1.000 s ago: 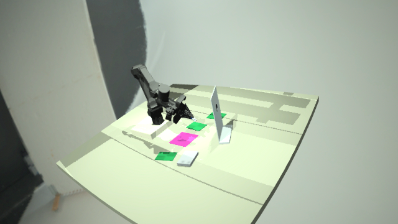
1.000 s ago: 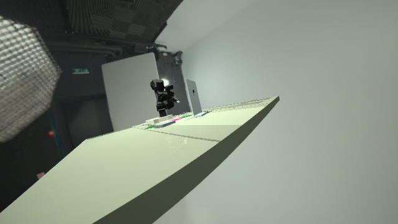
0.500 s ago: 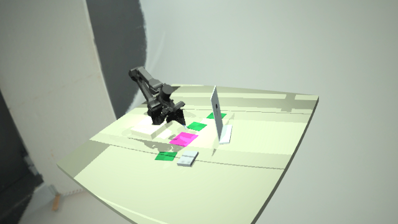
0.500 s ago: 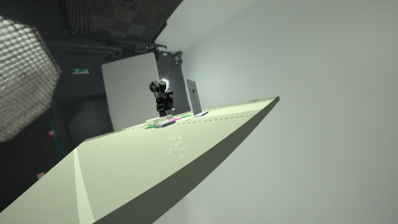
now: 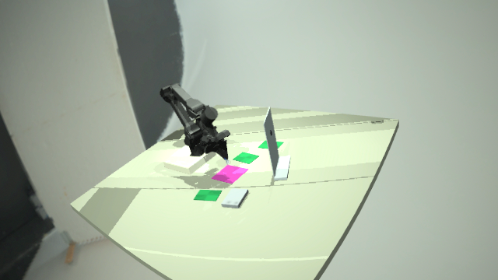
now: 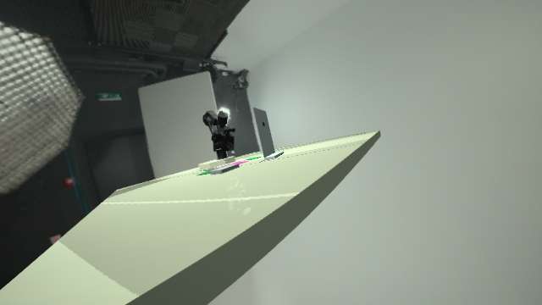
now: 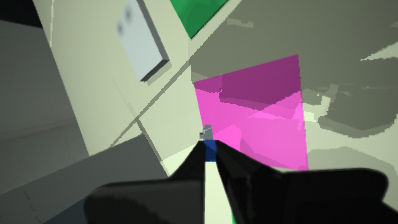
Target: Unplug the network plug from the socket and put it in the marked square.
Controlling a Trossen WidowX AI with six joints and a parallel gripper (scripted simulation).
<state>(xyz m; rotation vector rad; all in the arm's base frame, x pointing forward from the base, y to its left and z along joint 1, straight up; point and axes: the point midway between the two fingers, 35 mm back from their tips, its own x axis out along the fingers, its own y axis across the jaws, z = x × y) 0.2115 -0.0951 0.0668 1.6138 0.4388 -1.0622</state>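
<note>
The magenta square is 10 mm behind my gripper tip and 80 mm below it. Round my gripper tip: flat grey block: 100 mm ahead, 170 mm to the right, 70 mm below; network plug: right at my gripper tip; grey panel: 200 mm ahead, 60 mm to the left, 30 mm above.
</note>
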